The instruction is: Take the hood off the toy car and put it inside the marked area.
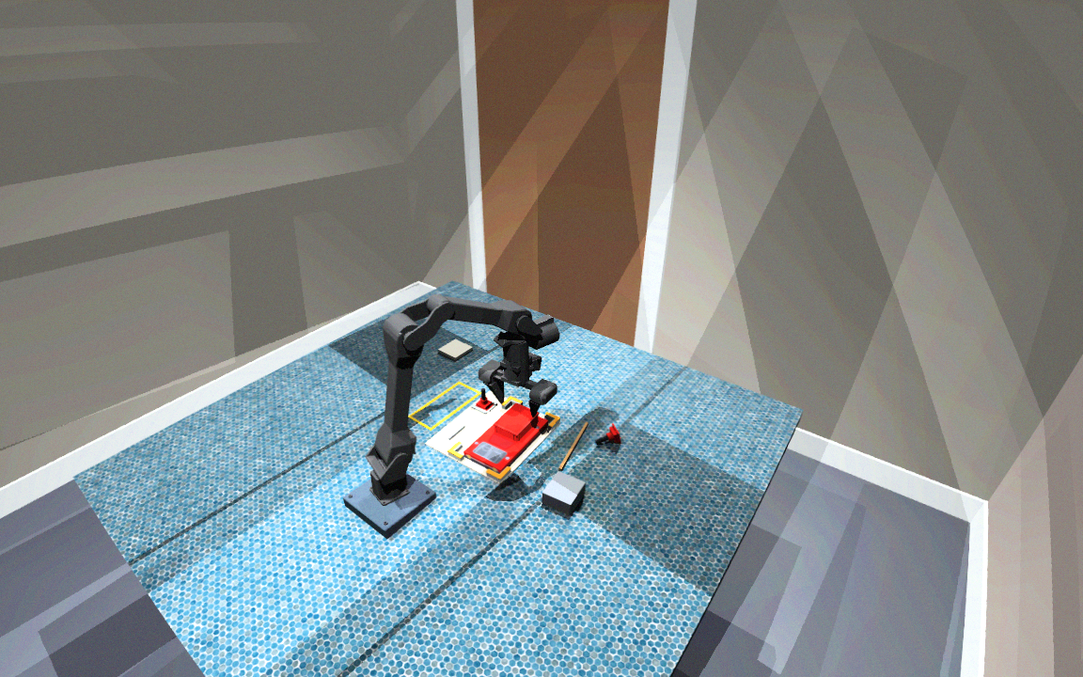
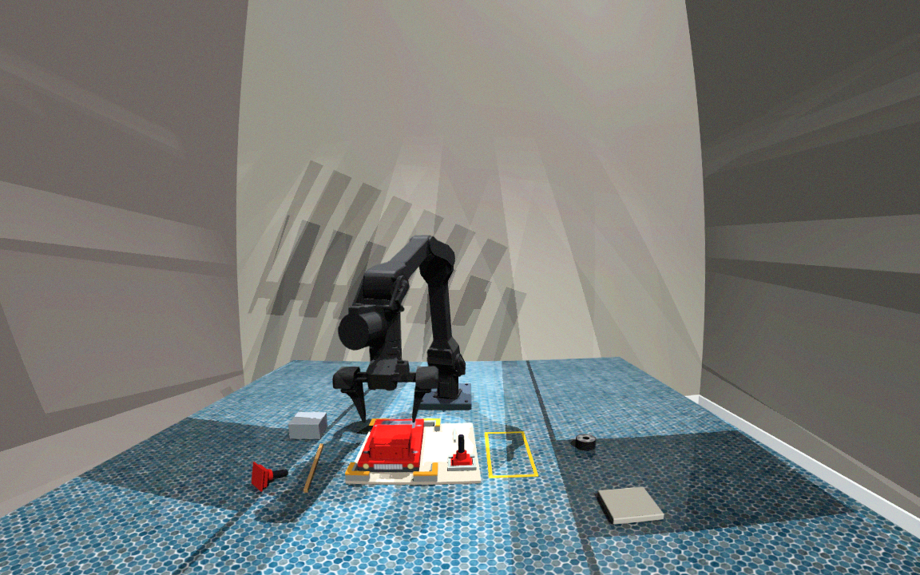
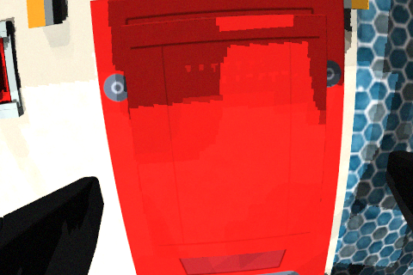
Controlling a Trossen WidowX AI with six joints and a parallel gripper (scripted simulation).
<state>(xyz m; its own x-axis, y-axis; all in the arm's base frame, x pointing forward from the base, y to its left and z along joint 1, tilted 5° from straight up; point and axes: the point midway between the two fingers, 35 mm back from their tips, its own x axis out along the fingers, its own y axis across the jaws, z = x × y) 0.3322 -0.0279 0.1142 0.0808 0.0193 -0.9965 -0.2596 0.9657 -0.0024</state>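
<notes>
The red hood is 40 mm below my gripper tip. Round my gripper tip: tile: 100 mm ahead, 410 mm to the left, 70 mm below; then black ring: 110 mm behind, 360 mm to the left, 70 mm below; then wooden stick: 70 mm ahead, 120 mm to the right, 70 mm below.
</notes>
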